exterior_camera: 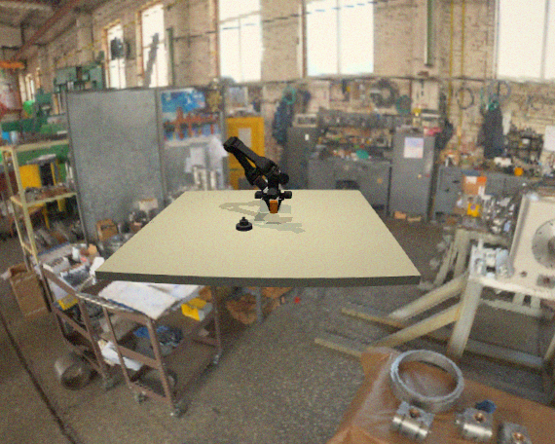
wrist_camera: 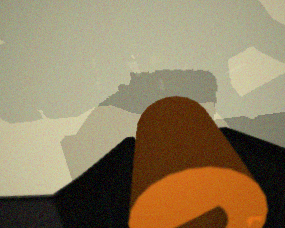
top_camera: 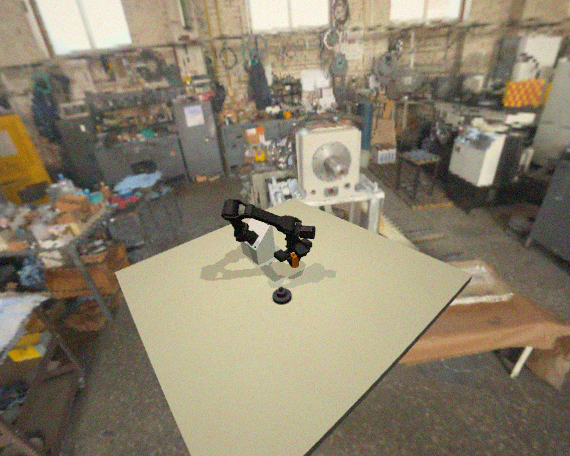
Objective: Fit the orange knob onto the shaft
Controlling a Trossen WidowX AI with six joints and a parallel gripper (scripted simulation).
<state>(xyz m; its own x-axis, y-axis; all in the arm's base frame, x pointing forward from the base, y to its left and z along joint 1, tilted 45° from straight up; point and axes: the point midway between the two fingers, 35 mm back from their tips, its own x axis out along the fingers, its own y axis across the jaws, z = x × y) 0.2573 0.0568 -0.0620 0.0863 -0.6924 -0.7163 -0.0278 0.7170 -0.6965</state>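
My gripper tip is now 140 mm to the left of the pedestal, 90 mm short of it and 40 mm above it. Also, from my gripper tip: orange knob (20 mm above).
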